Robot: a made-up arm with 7 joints.
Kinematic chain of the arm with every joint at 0, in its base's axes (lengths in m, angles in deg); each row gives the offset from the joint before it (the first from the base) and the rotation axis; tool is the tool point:
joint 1: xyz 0 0 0.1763 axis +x
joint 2: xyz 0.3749 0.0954 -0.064 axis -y
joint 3: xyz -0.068 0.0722 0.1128 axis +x
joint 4: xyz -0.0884 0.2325 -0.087 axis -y
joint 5: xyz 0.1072 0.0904 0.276 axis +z
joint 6: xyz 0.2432 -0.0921 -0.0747 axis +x
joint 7: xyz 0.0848 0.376 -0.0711 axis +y
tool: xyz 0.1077 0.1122 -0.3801
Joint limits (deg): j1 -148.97..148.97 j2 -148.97..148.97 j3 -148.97..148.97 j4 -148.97..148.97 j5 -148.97..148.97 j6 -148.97..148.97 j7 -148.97..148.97
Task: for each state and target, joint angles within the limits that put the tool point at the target. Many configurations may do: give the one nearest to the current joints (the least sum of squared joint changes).
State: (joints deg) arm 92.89 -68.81 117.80 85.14 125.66 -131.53 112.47
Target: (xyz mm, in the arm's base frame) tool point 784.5 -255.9 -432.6
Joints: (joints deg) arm 97.63 -68.72 117.27 90.38 136.32 -146.87 93.85
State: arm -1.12 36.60 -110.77 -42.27 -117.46 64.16 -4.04
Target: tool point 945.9 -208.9 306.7
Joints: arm 9.11 9.74 -96.52 -49.87 -84.01 61.47 11.86
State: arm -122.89 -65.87 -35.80 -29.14 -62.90 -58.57 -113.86
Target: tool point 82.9 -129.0 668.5
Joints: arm -130.97 -71.99 -36.90 -43.01 -56.90 -62.06 -110.89
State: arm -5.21 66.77 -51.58 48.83 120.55 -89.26 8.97
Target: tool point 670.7 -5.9 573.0
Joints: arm 8.00 101.14 -81.46 35.53 95.11 -68.42 47.57
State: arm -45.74 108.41 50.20 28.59 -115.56 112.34 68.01
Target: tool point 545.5 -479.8 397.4
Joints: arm -57.19 127.92 96.14 31.74 -131.27 87.09 39.33
